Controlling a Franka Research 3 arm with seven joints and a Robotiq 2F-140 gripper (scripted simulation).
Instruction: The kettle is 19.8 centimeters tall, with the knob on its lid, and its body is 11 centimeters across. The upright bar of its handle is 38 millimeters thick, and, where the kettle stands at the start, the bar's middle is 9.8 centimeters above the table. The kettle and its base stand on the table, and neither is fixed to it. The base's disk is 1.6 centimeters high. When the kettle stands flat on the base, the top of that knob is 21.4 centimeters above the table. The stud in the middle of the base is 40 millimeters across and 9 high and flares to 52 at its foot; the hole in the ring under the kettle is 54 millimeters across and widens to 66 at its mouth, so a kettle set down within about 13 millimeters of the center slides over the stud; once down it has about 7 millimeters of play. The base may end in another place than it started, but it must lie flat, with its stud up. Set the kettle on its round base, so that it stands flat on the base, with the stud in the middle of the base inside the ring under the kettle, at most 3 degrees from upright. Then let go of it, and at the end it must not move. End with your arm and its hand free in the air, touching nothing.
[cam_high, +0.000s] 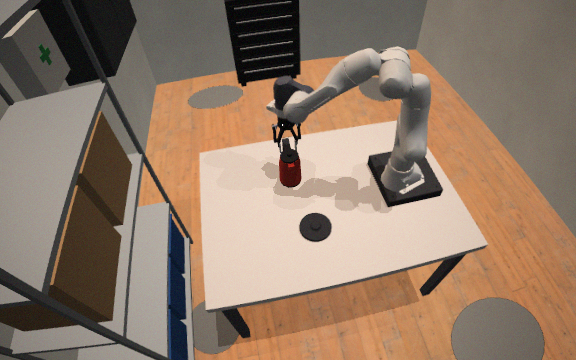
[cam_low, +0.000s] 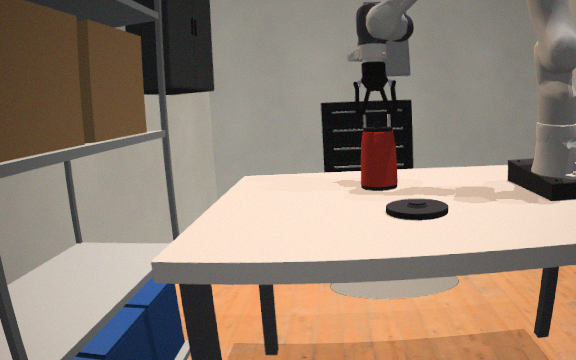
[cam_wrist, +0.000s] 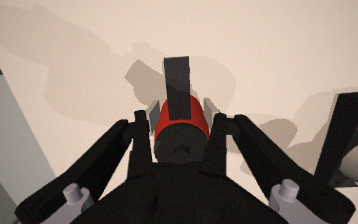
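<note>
The red kettle lies 1 cm ahead of my hand, 3 cm to the left of it and 8 cm below it. Also, from my hand: black round base 2 cm behind, 38 cm to the left, 17 cm below.
</note>
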